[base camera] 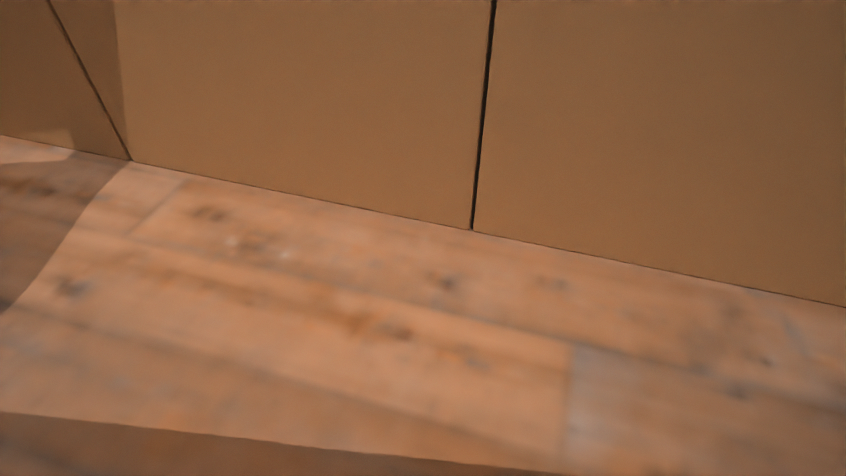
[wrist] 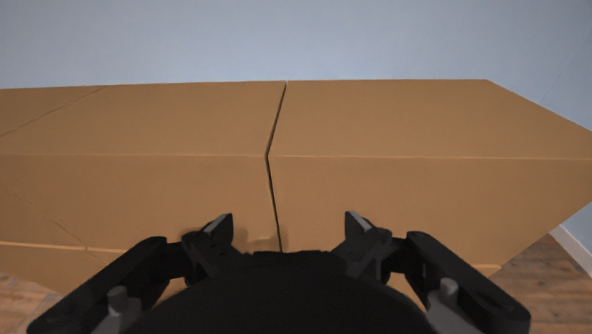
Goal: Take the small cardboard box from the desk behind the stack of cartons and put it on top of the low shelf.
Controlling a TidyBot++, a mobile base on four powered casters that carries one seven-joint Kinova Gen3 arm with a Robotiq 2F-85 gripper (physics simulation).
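The stack of cartons stands close in front, large and plain brown, with a dark vertical gap between neighbouring cartons. In the wrist view its flat tops and front faces show. My gripper is open, with its fingers wide apart and no object between them. It is in front of the cartons' front faces, near the gap. The small cardboard box, the desk and the low shelf do not show in either view.
The wooden floor runs up to the foot of the cartons. A pale blue wall rises behind them, with a white baseboard at the right. The cartons' right end shows in the wrist view. Shadows lie on the floor at the left.
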